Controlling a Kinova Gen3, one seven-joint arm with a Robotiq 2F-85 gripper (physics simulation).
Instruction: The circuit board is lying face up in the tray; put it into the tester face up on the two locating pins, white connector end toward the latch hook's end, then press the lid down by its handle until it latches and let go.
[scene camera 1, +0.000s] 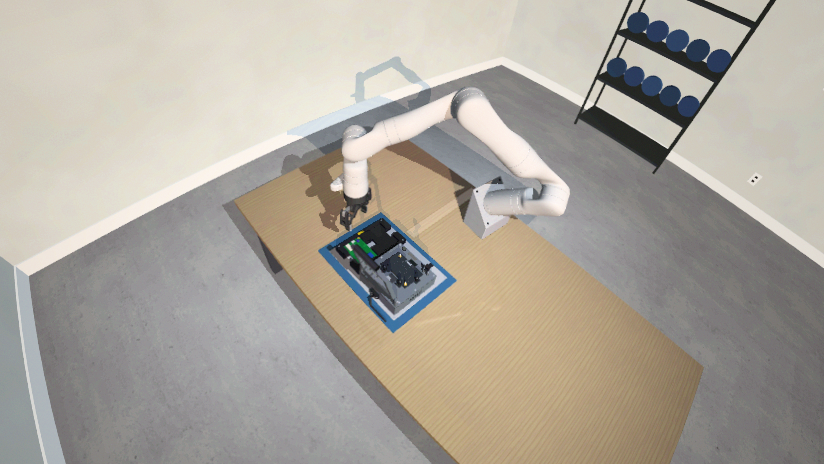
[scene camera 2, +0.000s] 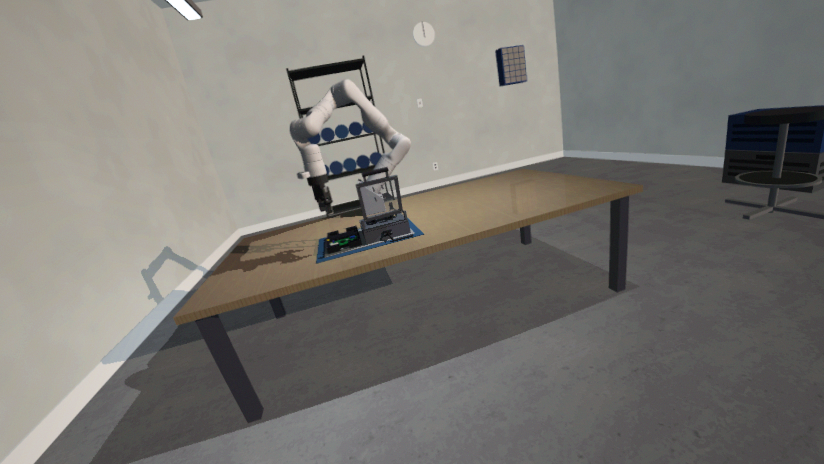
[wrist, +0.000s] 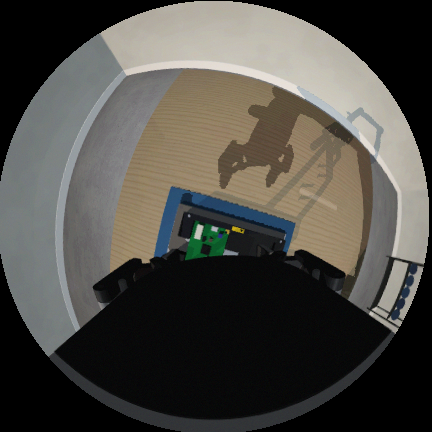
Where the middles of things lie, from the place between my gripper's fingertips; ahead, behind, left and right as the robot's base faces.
I see my gripper 120 mm above the green circuit board (wrist: 205, 240), 30 mm to the right of it and 20 mm short of it. The rest, counted from my hand: clear lid (scene camera 2: 379, 198) 200 mm to the left, 110 mm ahead, 40 mm above.
